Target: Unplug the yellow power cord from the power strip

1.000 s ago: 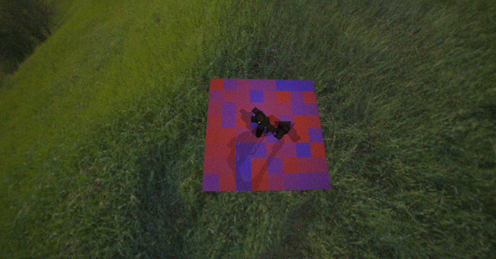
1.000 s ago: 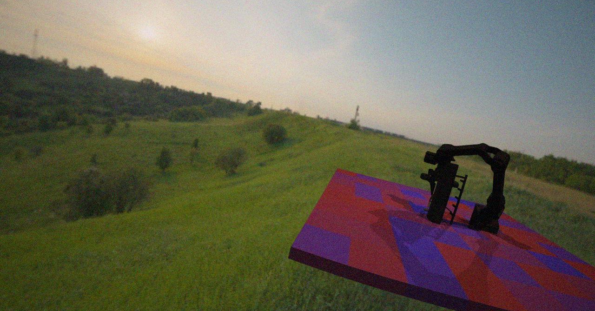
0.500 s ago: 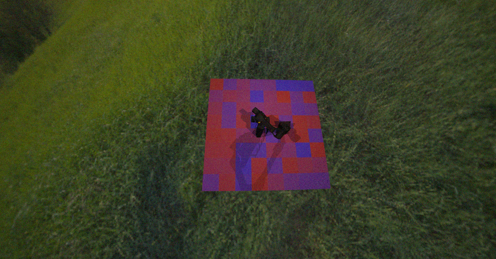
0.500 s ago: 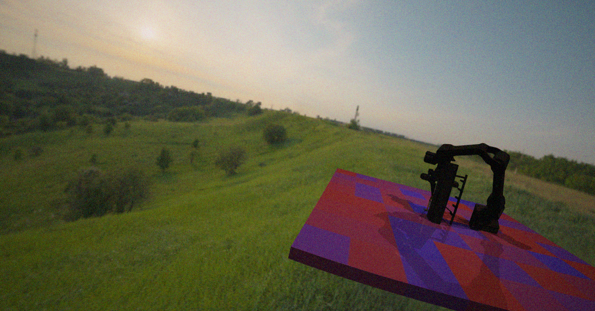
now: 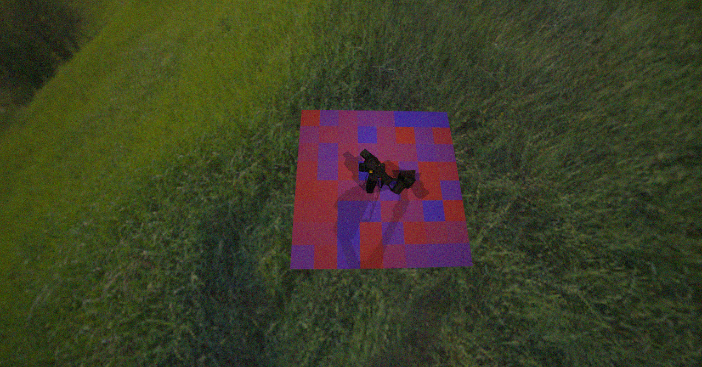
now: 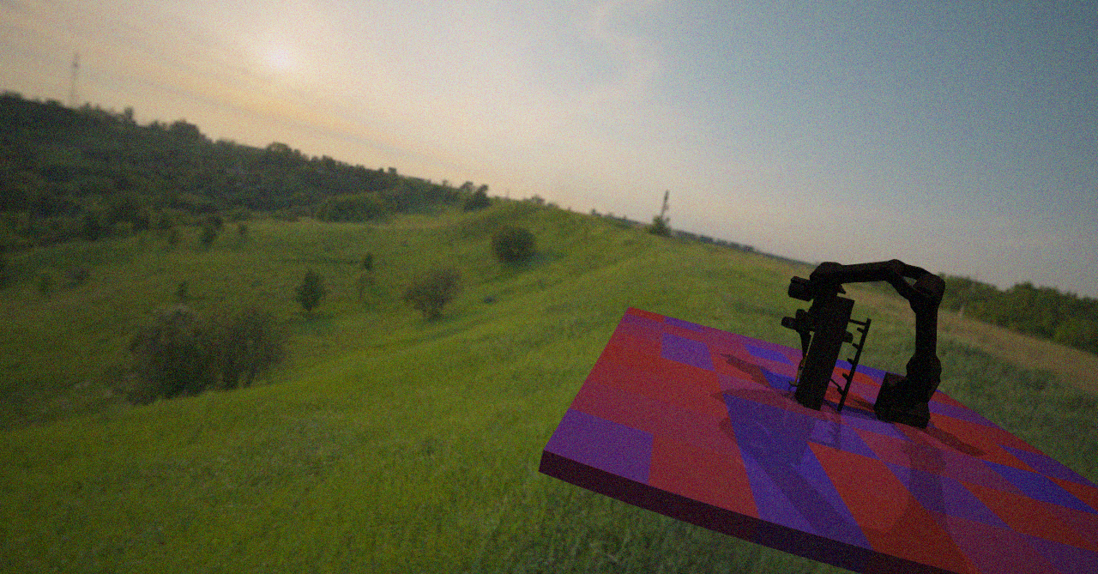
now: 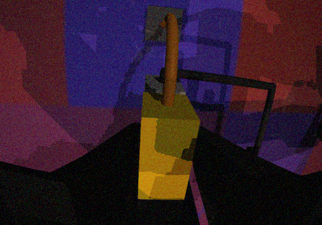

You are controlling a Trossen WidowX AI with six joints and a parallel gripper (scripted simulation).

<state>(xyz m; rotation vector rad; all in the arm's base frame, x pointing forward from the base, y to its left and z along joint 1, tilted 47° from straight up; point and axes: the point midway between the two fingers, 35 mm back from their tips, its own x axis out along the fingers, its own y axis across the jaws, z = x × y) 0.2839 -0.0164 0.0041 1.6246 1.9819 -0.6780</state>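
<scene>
My gripper tip is now 30 mm to the right of the yellow plug and 10 mm past it.
</scene>
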